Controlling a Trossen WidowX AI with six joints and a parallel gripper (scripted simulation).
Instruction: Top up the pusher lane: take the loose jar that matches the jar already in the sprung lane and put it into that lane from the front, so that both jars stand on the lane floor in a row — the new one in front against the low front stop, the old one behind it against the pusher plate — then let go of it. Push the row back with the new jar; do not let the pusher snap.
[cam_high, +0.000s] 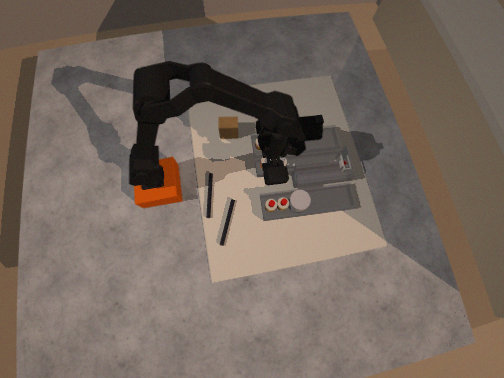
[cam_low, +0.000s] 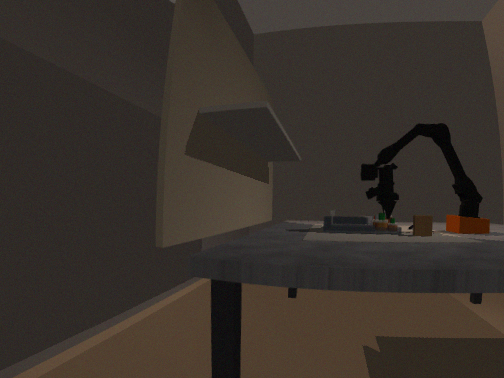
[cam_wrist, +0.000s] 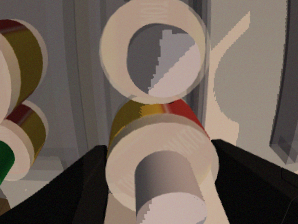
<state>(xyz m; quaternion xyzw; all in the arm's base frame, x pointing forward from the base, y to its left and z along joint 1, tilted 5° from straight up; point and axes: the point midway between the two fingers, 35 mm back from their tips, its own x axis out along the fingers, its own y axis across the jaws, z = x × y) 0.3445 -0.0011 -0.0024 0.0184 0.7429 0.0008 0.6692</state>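
Right now the grey lane rack is 14 cm ahead of my gripper tip, 3 cm to the right of it and 3 cm below it. From my gripper tip the other things lie so: pale pusher plate (15 cm ahead, 3 cm to the right); brown box (14 cm to the left, 10 cm behind, 2 cm below); grey disc (13 cm to the right, 7 cm ahead, 2 cm below).
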